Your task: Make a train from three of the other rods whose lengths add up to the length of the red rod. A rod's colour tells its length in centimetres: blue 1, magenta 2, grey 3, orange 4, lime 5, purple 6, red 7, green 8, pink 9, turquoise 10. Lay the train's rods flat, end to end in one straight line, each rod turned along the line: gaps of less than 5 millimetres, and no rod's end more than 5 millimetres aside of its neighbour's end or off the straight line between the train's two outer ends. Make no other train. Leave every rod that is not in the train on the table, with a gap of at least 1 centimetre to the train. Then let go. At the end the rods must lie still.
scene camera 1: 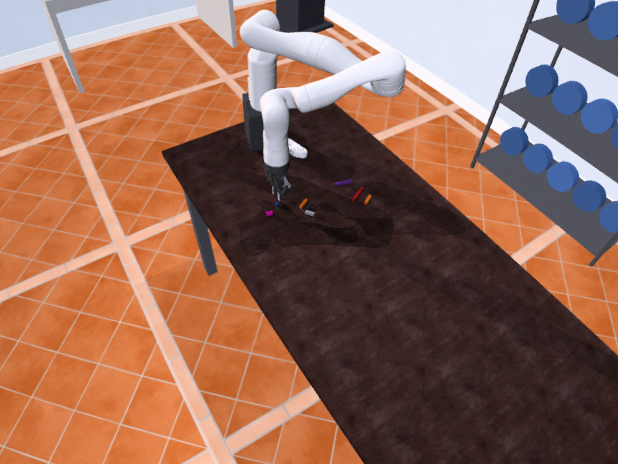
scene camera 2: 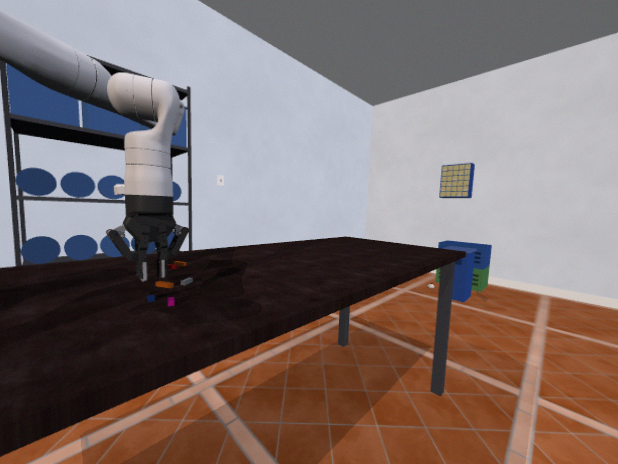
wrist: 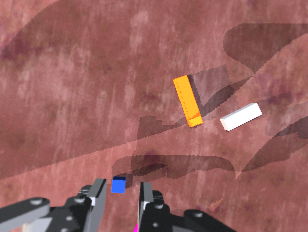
Labels:
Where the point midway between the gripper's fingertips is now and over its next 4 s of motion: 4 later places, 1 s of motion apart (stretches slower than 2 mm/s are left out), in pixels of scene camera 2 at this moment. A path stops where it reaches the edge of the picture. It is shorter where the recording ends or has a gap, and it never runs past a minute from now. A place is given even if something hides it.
My gripper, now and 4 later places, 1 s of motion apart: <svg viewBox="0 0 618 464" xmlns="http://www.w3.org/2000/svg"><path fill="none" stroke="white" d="M152 279L151 290L152 294L150 295L150 250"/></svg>

